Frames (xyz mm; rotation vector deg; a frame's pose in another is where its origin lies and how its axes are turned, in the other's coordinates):
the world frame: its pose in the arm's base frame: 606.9 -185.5 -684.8 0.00 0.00 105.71
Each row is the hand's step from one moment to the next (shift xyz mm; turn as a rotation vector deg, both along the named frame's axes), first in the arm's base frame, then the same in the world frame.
Working: the arm's base frame: its pose in the world frame: 342.9 534.0 684.8 0.00 0.00 -105.71

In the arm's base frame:
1: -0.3 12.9 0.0 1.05 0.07 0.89
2: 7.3 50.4 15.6 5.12 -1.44 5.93
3: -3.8 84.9 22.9 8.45 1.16 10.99
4: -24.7 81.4 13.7 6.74 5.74 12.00
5: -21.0 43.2 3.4 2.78 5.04 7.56
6: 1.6 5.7 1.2 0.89 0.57 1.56
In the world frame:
1: 12.5 -3.2 0.0 -0.22 -1.03 0.89
2: 46.5 -20.7 15.6 -2.77 -4.54 5.93
3: 82.8 -19.3 22.9 -1.17 -8.45 10.99
4: 85.0 1.7 13.7 3.70 -8.04 12.00
5: 47.3 8.5 3.4 4.10 -4.04 7.56
6: 5.1 -3.1 1.2 0.31 -1.01 1.56

